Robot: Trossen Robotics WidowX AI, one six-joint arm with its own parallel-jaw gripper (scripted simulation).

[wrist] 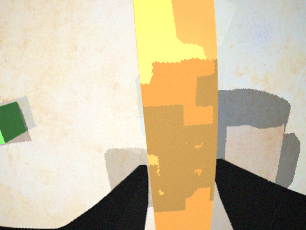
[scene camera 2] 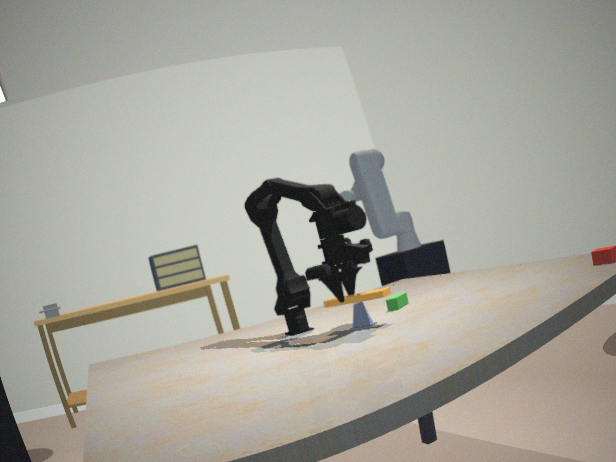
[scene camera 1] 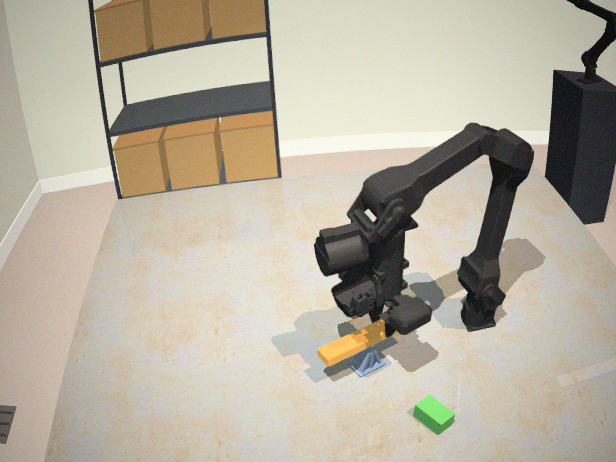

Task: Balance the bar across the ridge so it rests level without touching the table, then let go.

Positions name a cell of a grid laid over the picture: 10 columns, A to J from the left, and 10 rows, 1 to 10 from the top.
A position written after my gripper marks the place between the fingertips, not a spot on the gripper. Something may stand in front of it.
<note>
In view: my gripper (scene camera 1: G8), an orange bar (scene camera 1: F8) and a green block (scene camera 1: G9).
The orange bar shows as well in the wrist view (wrist: F3). My gripper is seen too in the wrist view (wrist: F8) and in scene camera 2 (scene camera 2: F7).
</note>
